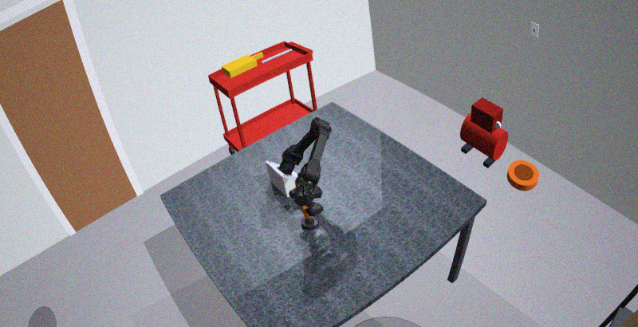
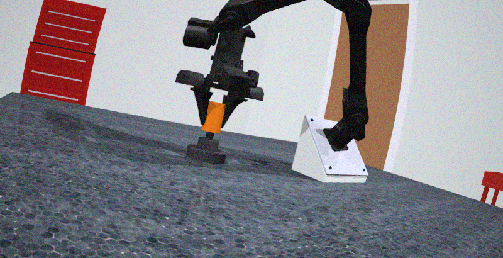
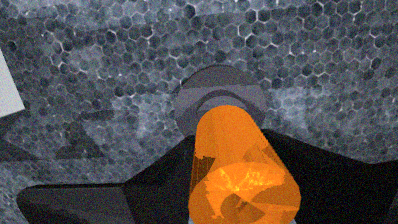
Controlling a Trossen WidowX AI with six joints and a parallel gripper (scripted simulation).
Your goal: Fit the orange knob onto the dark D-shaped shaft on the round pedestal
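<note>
Now: the orange knob 2 cm above my gripper tip. Also, from my gripper tip: pedestal: 4 cm below.
</note>
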